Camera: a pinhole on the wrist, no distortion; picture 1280 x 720 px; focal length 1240.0 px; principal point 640.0 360.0 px. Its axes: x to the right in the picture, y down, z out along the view. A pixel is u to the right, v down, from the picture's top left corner.
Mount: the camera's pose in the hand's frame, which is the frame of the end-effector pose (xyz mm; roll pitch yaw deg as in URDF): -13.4 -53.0 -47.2 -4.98 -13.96 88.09
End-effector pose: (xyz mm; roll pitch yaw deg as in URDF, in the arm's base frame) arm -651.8 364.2 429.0 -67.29 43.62 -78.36
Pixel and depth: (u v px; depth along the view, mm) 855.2 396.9 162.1
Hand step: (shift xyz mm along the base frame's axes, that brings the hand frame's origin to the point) 90.2 -30.3 97.6
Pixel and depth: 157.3 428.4 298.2
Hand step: 134.8 -137.1 259.0
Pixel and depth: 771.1 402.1 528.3
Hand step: 412.8 -65.6 270.0
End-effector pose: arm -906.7 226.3 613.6 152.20 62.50 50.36
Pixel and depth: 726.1 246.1 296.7
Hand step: -138.1 -201.8 -111.3
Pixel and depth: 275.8 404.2 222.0
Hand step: -193.7 -110.6 -58.6
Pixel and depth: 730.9 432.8 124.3
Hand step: -89.3 -60.7 -17.7
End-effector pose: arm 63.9 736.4 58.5 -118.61 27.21 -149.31
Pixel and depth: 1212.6 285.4 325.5
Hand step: 211.0 -178.5 -132.3
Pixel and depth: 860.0 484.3 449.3
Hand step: 323.3 -263.6 -64.2
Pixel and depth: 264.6 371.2 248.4
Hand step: 124.3 -207.4 88.9
